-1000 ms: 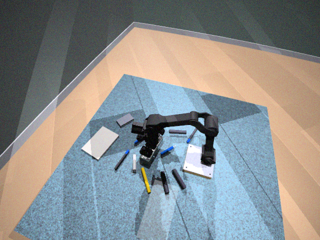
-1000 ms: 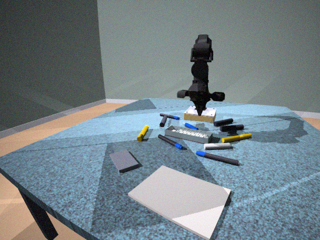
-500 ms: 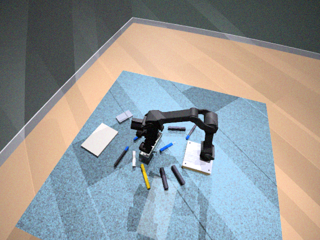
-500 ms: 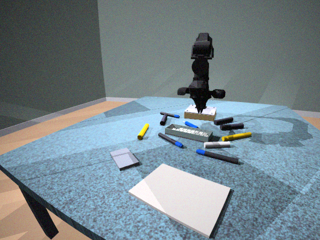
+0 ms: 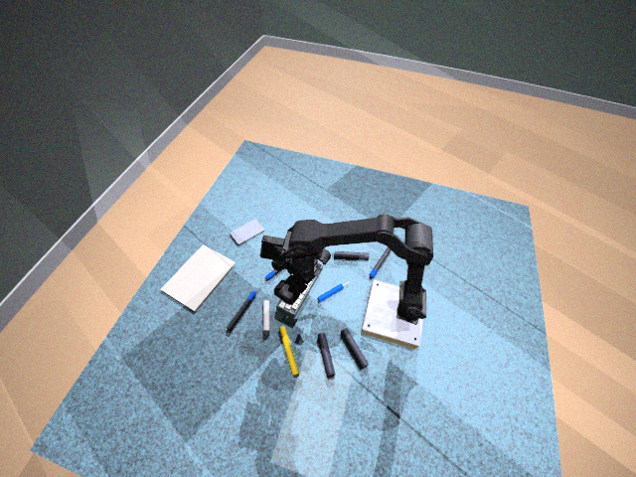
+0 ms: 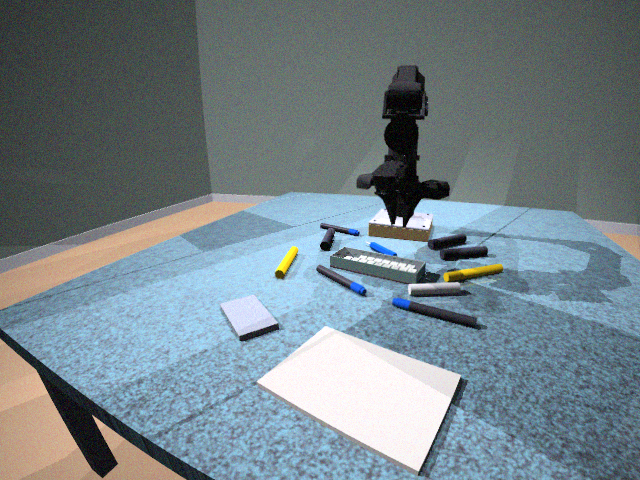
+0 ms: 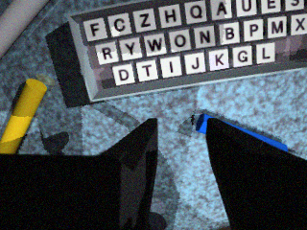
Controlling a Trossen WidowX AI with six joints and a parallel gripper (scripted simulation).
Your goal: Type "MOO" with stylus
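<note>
My gripper tip is 9 cm past the blue stylus, 9 cm above it and 8 cm to the left of it. Round my gripper tip: yellow marker (16 cm to the left, 9 cm below, 2 cm behind); then grey pad (30 cm ahead, 17 cm to the right, 9 cm below); then white marker (10 cm to the left, 9 cm below, 8 cm ahead).
</note>
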